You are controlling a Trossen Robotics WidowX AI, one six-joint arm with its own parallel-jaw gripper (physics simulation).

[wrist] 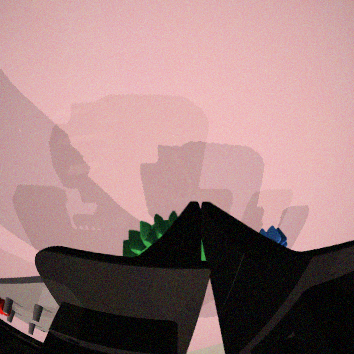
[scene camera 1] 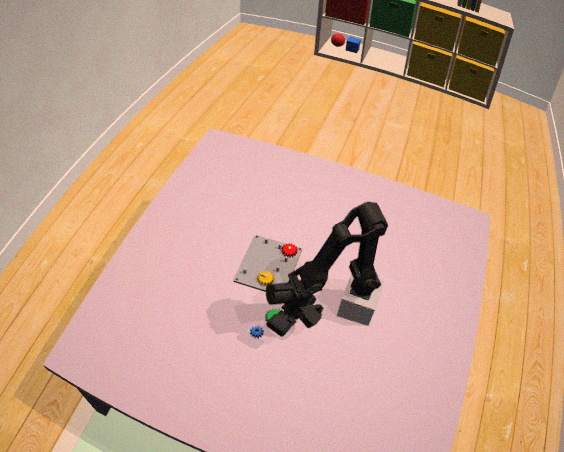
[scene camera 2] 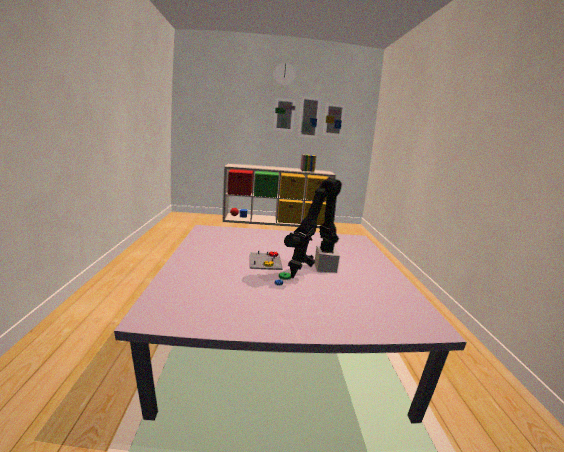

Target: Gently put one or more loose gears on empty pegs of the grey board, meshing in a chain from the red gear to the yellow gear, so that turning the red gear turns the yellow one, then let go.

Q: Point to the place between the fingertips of my gripper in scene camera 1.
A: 283,326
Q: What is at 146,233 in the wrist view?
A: A green gear.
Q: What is my gripper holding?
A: Nothing.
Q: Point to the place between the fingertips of my gripper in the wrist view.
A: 198,208
